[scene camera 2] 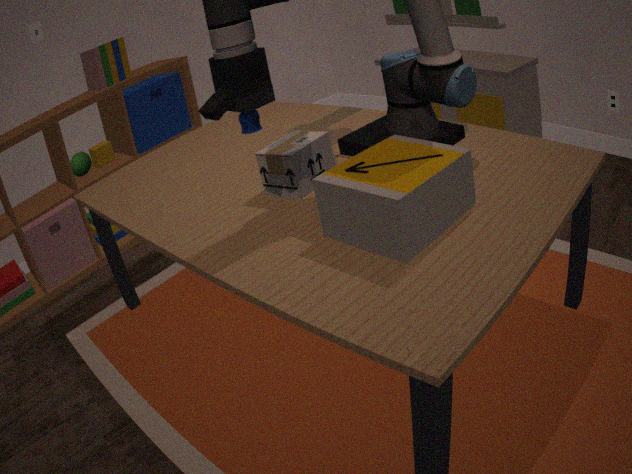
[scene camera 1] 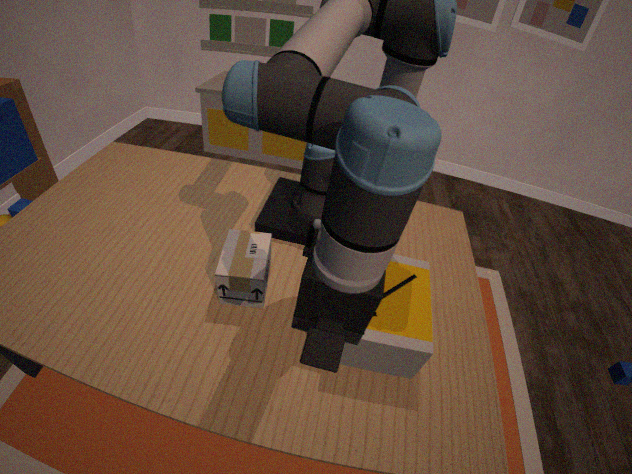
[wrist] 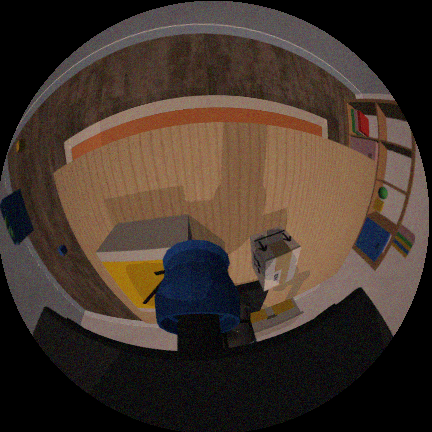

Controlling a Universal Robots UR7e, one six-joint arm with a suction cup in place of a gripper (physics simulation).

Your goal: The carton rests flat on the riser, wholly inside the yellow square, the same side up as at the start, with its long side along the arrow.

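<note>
The white carton (scene camera 1: 242,265) (scene camera 2: 292,162) (wrist: 276,260) stands upright on the table beside the riser, its taped top up and its printed arrows pointing up. The grey riser (scene camera 1: 385,357) (scene camera 2: 357,219) (wrist: 150,235) bears the yellow square (scene camera 1: 422,311) (scene camera 2: 418,176) (wrist: 116,274) with a black arrow (scene camera 1: 400,286) (scene camera 2: 395,162) (wrist: 151,293) on it. My gripper (scene camera 2: 250,122) (wrist: 196,265), a blue suction cup, is open, hangs in the air above table height, and holds nothing. In scene camera 1 the wrist hides the cup and covers part of the riser and the arrow.
The robot's black base (scene camera 1: 283,214) (scene camera 2: 367,135) stands on the wooden table (scene camera 1: 127,244) (scene camera 2: 204,178) (wrist: 310,185), behind the carton and riser. A wooden shelf unit (scene camera 2: 56,109) is beyond the table's left side in scene camera 2. A cabinet (scene camera 2: 520,86) stands behind the base.
</note>
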